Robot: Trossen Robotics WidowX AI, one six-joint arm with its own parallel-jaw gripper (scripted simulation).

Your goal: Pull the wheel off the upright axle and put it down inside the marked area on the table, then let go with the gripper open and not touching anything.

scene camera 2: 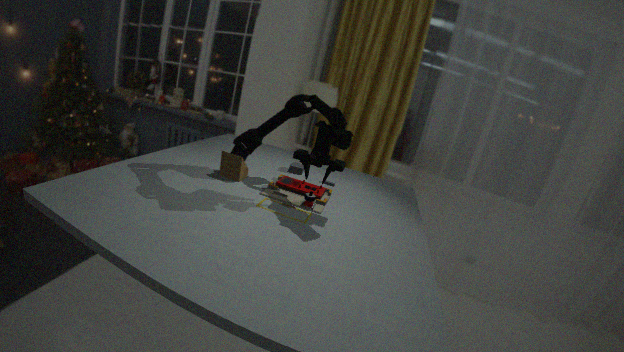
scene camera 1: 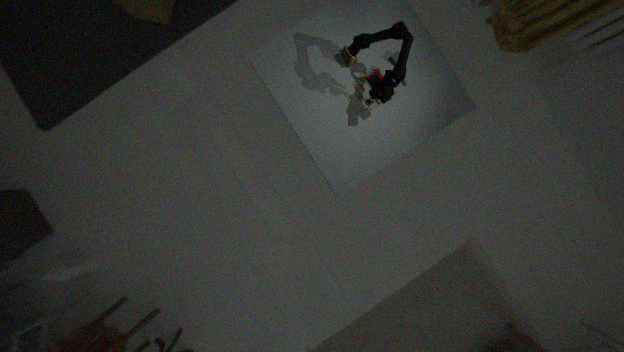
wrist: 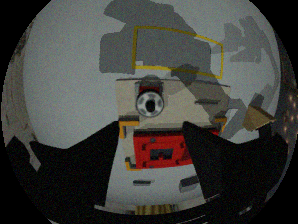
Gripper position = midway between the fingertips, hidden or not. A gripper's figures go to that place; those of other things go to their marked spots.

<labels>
My gripper (wrist: 151, 125): 0.10 m from the lens. A red board (wrist: 153, 149) is 0.25 m from the lens.
</labels>
